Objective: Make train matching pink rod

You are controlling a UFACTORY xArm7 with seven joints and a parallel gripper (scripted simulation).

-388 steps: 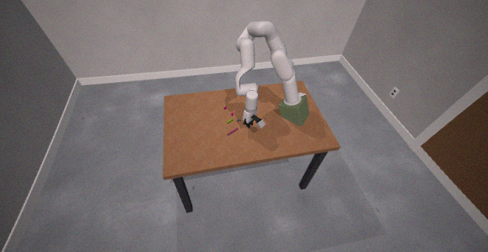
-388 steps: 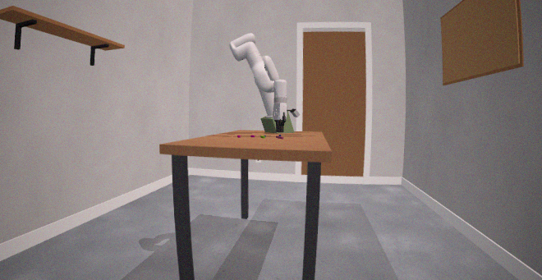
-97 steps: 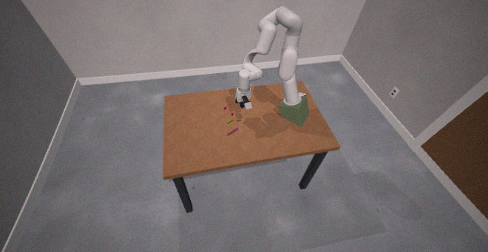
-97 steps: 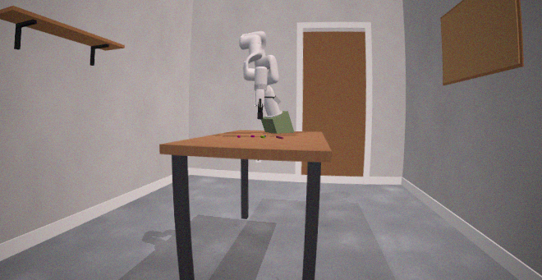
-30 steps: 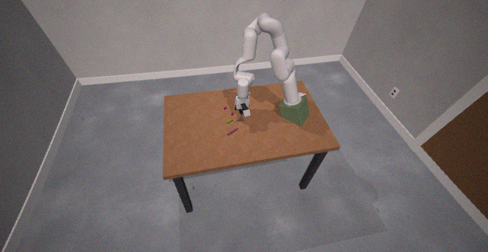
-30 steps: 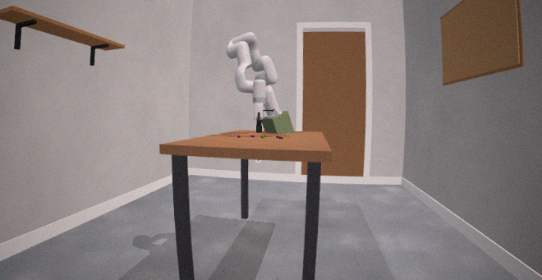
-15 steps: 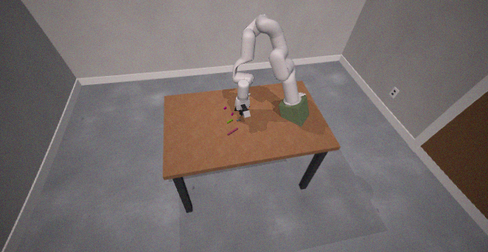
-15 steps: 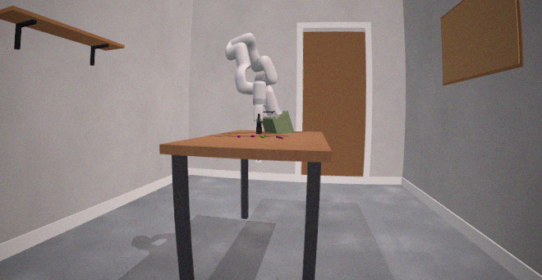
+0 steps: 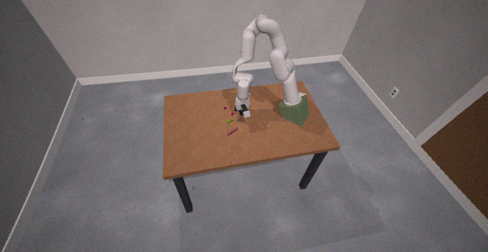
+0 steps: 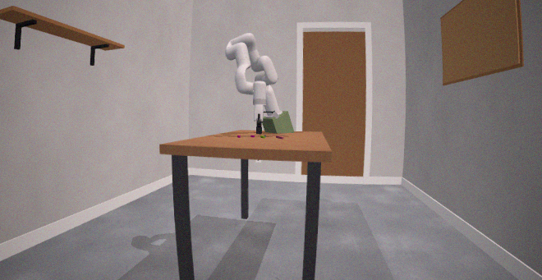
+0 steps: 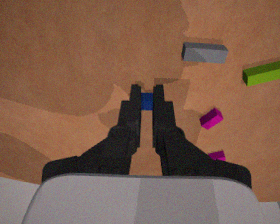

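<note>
Now: hand 20 mm above the blue rod. From my hand the other things lie so: lime rod 100 mm ahead, 40 mm to the left, 30 mm below; then pink rod 90 mm ahead, 140 mm to the left, 30 mm below; then grey rod 30 mm ahead, 40 mm to the left, 30 mm below.
</note>
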